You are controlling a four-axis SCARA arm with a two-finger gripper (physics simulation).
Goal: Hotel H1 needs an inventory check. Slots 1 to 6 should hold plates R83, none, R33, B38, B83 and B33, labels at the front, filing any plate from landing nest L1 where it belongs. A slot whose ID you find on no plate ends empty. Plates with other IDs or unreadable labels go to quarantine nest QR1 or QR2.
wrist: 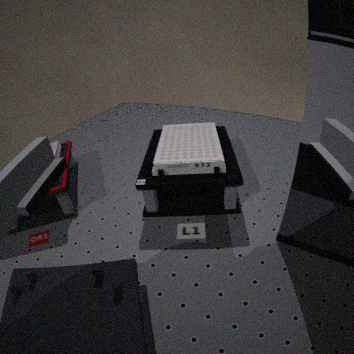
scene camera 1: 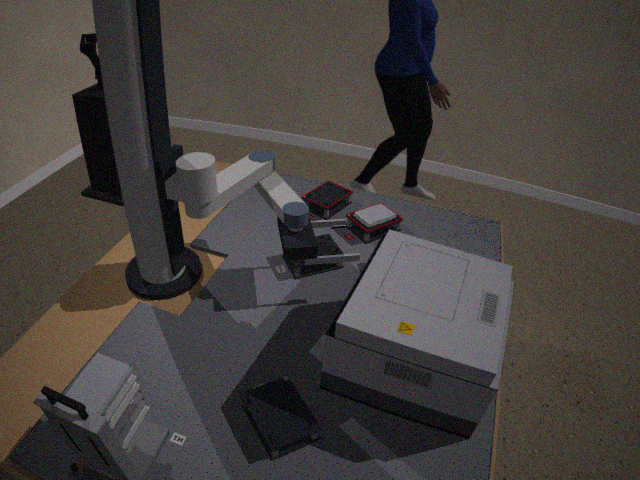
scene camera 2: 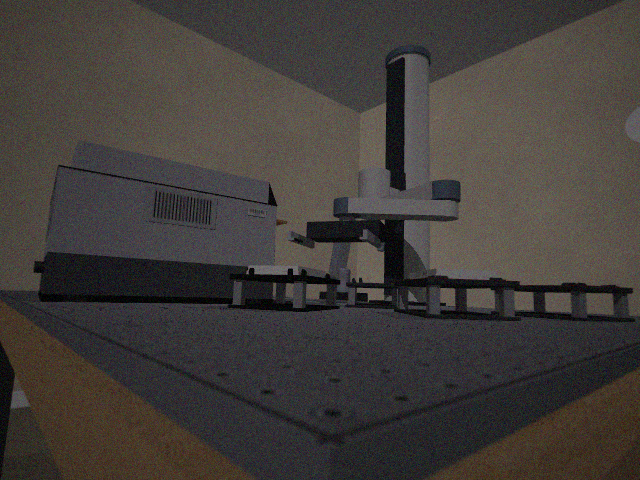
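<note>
My gripper is open and empty, above the dark stand and facing nest L1. In the wrist view, a white plate lies flat on nest L1, between and beyond the fingers; its front label ends in 33, the first letter unclear. This plate also shows in scene camera 2. Another plate lies on red-rimmed nest QR1; its label is unreadable. Nest QR2 bears no plate. Hotel H1 holds several plates, labels unreadable.
The large grey instrument stands beside L1 and hides it in scene camera 1. A low dark stand lies at the wrist view's lower left. Another dark stand is between H1 and the instrument. A person is beyond the table.
</note>
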